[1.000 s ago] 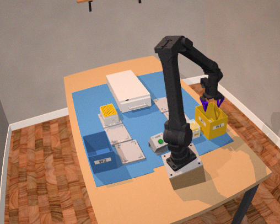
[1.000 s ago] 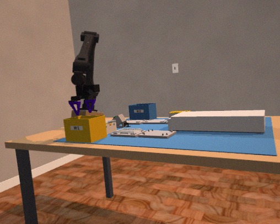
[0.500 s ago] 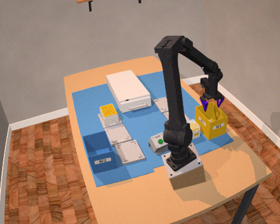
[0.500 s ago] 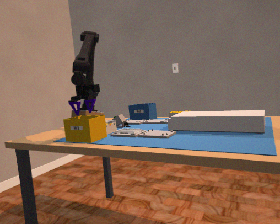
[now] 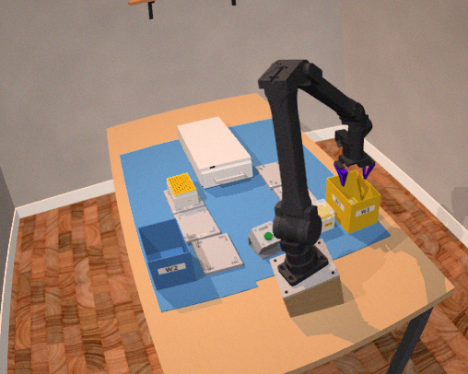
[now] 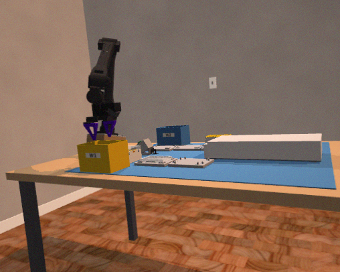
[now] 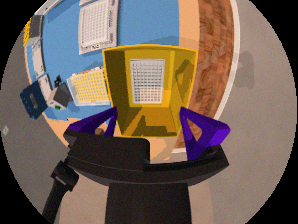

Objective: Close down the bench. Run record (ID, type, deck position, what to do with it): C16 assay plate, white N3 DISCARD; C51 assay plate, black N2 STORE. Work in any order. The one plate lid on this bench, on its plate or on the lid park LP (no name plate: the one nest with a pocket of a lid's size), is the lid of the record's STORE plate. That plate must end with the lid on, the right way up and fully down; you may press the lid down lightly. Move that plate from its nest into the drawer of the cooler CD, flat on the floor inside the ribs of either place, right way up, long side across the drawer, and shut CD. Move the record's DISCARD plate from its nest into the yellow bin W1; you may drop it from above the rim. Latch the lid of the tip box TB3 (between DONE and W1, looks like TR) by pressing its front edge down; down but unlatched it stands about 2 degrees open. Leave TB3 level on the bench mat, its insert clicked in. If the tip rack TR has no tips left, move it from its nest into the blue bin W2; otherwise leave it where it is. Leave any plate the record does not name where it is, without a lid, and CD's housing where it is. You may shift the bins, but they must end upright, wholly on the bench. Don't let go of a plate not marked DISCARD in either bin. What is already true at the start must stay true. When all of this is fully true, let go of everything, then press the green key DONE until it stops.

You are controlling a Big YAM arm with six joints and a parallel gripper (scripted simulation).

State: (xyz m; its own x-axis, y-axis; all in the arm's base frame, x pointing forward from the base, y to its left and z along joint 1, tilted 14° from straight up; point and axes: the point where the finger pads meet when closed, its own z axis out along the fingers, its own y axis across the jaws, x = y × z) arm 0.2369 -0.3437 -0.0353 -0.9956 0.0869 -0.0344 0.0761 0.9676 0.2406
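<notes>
Now: the tip rack TR 390 mm ahead of my hand, 480 mm to the left of it and 90 mm below it. The rest, counted from my hand: tip box lid: 20 mm ahead, 150 mm to the left, 90 mm below; yellow bin W1: 110 mm below; white assay plate: 130 mm below.
</notes>
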